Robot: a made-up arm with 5 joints.
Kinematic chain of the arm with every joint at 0, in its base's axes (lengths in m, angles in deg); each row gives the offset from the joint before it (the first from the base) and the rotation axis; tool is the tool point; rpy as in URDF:
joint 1: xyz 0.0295 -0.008 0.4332 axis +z
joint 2: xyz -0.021 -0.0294 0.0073 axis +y
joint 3: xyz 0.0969 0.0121 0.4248 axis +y
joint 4: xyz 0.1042 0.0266 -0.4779 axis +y
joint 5: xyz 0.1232 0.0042 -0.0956 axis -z
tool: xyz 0.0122 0.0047 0.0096 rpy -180 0 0
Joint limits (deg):
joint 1: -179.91..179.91
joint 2: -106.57..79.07
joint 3: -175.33..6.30
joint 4: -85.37..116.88
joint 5: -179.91..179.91
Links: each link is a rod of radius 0.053 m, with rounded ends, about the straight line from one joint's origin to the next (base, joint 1, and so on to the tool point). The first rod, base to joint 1, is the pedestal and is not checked.
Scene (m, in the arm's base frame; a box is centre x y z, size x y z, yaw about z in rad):
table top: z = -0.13
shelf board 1: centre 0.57 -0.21 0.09 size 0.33 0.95 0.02 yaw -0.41
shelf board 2: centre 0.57 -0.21 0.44 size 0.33 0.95 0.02 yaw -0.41
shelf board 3: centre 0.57 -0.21 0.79 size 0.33 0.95 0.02 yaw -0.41
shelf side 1: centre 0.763 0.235 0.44 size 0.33 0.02 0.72 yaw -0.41
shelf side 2: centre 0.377 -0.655 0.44 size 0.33 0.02 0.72 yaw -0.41
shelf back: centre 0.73 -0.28 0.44 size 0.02 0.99 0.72 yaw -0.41
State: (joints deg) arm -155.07 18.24 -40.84 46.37 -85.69
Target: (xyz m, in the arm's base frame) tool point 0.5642 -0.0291 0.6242
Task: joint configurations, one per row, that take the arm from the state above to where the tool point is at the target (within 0.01 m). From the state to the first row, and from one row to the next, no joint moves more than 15 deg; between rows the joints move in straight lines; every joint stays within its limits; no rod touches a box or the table.
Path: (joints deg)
1: -140.54 7.07 -35.27 39.49 -96.81
2: -126.01 -4.10 -29.70 32.60 -107.92
3: -111.49 -15.27 -24.13 25.72 -119.04
4: -96.96 -26.45 -18.56 18.83 -130.15
5: -83.83 -25.04 -21.51 22.98 -123.79
6: -70.70 -23.63 -24.45 27.12 -117.44
7: -57.57 -22.23 -27.40 31.26 -111.08
8: -44.44 -20.82 -30.35 35.40 -104.73
9: -31.31 -19.42 -33.30 39.54 -98.37
10: -18.18 -18.01 -36.24 43.68 -92.01
11: -5.05 -16.61 -39.19 47.83 -85.66

